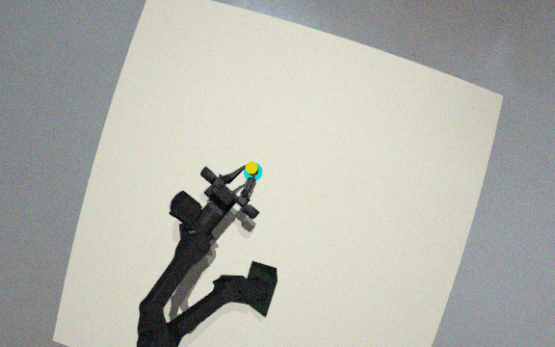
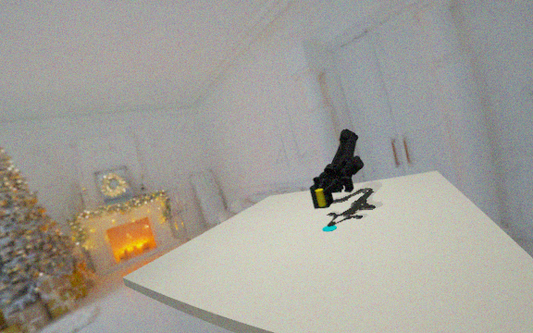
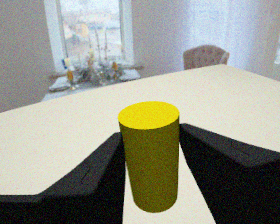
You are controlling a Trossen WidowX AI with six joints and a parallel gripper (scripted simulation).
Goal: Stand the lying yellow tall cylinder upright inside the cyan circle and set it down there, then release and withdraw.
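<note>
Now: gripper tip 16 cm above the cyan circle and 1 cm past it. The rest, counted from my gripper tip: yellow tall cylinder 2 cm below.
</note>
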